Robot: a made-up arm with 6 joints.
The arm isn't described. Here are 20 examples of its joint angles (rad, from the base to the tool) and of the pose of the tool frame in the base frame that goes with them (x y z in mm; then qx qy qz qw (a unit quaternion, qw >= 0)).
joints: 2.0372 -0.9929 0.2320 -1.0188 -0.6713 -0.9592
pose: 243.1 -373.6 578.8 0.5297 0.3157 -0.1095 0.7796
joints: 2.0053 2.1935 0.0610 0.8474 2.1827 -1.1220
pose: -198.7 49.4 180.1 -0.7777 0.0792 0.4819 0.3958
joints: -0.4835 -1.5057 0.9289 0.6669 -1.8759 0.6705
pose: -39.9 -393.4 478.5 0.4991 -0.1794 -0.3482 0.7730
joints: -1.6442 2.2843 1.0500 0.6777 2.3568 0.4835
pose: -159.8 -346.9 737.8 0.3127 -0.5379 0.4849 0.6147
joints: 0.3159 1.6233 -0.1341 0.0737 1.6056 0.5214
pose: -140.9 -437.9 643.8 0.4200 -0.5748 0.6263 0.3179
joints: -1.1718 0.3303 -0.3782 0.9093 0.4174 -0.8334
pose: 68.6 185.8 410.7 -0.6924 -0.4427 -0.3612 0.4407
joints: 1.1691 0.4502 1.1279 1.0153 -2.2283 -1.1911
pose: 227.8 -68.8 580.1 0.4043 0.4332 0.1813 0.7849
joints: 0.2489 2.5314 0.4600 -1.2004 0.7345 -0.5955
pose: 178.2 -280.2 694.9 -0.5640 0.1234 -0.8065 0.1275
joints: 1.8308 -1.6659 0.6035 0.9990 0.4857 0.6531
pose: -71.2 -539.8 570.2 0.1896 0.4124 -0.7343 0.5048
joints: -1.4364 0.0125 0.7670 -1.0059 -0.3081 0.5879
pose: -126.1 112.8 60.8 -0.6604 0.4005 0.4664 0.4311
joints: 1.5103 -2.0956 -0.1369 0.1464 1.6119 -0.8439
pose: 233.8 -318.4 743.1 -0.4849 0.1888 -0.7773 0.3537
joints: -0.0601 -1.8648 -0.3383 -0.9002 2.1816 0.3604
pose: -192.7 280.6 552.9 -0.4030 -0.7094 -0.2236 0.5332
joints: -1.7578 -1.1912 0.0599 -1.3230 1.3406 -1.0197
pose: -322.0 41.1 230.2 -0.3986 -0.7313 0.2606 0.4882
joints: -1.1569 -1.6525 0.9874 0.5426 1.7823 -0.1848
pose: 215.1 -110.4 30.5 0.5355 0.6709 -0.0871 0.5055
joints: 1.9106 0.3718 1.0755 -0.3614 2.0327 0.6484
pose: -358.6 128.2 436.9 -0.0159 -0.7985 -0.6015 0.0195
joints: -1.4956 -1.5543 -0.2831 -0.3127 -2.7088 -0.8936
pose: 21.4 -451.7 139.4 -0.0404 0.7037 -0.6113 0.3599
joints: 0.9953 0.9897 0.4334 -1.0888 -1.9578 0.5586
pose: -132.8 264.1 471.9 -0.3349 0.2543 0.6577 0.6250
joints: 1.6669 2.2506 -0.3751 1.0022 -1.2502 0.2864
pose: 64.6 74.8 739.9 0.1842 0.0946 0.6738 0.7093
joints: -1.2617 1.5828 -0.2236 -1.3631 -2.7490 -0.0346
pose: 33.3 -500.4 450.3 0.7298 -0.1930 -0.0919 0.6493
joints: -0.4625 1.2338 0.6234 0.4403 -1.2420 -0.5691
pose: 105.1 175.0 407.5 -0.3832 0.2547 0.2070 0.8634
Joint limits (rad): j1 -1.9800..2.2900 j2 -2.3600..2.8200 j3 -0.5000..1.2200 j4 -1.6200..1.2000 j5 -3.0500..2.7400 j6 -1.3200..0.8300
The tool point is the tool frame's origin. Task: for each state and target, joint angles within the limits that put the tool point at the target. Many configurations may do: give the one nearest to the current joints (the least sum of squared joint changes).
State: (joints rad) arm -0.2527 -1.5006 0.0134 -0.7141 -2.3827 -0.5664
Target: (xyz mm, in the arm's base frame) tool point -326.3 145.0 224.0
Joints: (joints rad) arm -0.0122 -0.9273 -0.4978 -0.8564 -3.0500 -0.3670
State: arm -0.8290 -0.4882 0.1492 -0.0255 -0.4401 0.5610
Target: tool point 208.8 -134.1 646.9
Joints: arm -0.0950 -0.8309 0.2435 -0.1162 -0.3487 0.7083
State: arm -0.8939 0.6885 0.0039 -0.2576 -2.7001 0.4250
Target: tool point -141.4 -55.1 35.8
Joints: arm -0.1748 0.3484 0.2716 0.1435 -2.5927 0.6768
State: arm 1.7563 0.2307 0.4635 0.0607 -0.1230 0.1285
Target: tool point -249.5 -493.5 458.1
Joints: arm 1.8323 0.2208 0.8343 -0.0615 0.2388 0.1044
